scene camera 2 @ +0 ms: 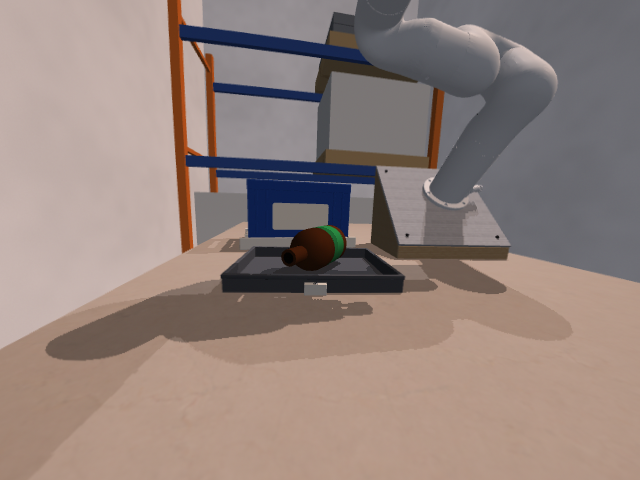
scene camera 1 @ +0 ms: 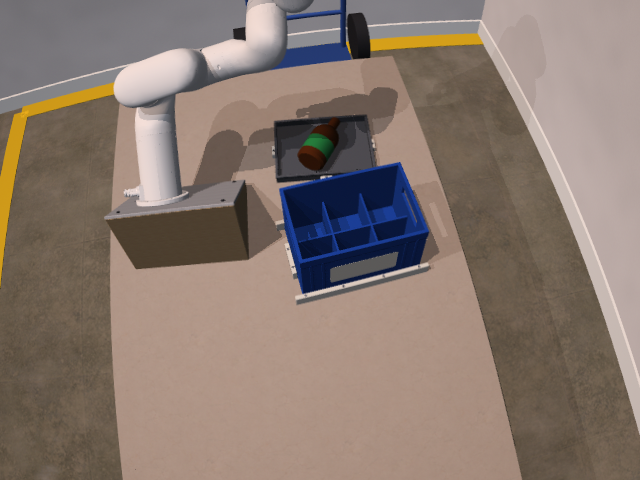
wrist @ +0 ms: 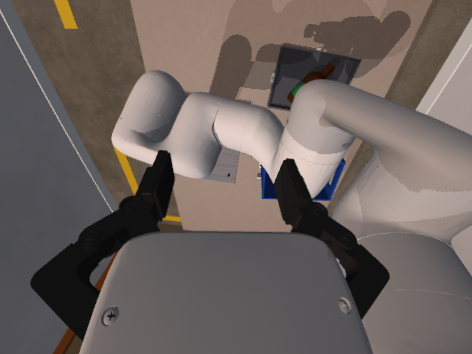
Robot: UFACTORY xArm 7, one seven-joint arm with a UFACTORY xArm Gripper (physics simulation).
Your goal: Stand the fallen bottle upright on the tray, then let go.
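Places are measured from the arm's base along level axes (x ahead, y left, z up), in centimetres.
Pixels of known places: gripper, fingertip midpoint: [wrist: 227, 168]; arm's base at its link origin: [scene camera 2: 444, 194] [scene camera 1: 162, 200].
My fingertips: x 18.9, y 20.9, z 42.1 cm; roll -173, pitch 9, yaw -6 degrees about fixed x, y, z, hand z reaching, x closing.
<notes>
For each thing: its top centre in the pictures, then the offset to it from my fingertips.
- brown bottle at its top centre: [scene camera 2: 313, 228] [scene camera 1: 322, 131] [wrist: 314, 88] dx +21.2, dy -3.0, dz -50.1 cm
- blue divided crate at its top centre: [scene camera 1: 353, 209] [scene camera 2: 296, 184] [wrist: 299, 182] dx +21.8, dy -33.3, dz -40.5 cm
A brown bottle [scene camera 1: 318, 145] [scene camera 2: 314, 249] [wrist: 313, 76] with a green band lies on its side in the dark shallow tray [scene camera 1: 277, 155] [scene camera 2: 258, 284] [wrist: 274, 93]. In scene camera 1 its neck points to the back right, over the tray's far edge area. In scene camera 2 the neck points toward the camera and a little left. In the wrist view the arm hides part of its base end. My gripper [wrist: 227, 168] is open, with nothing between its fingers. It is high above the table and well away from the bottle. It does not show in the two scene views.
A blue divided crate [scene camera 1: 361, 260] [scene camera 2: 258, 206] [wrist: 268, 191] stands beside the tray, edged by white rails. The arm's wooden pedestal [scene camera 1: 191, 237] [scene camera 2: 385, 227] stands left of the crate in scene camera 1. A blue trolley [scene camera 1: 315, 56] is behind the table. An orange and blue shelf rack [scene camera 2: 178, 129] stands beyond.
</notes>
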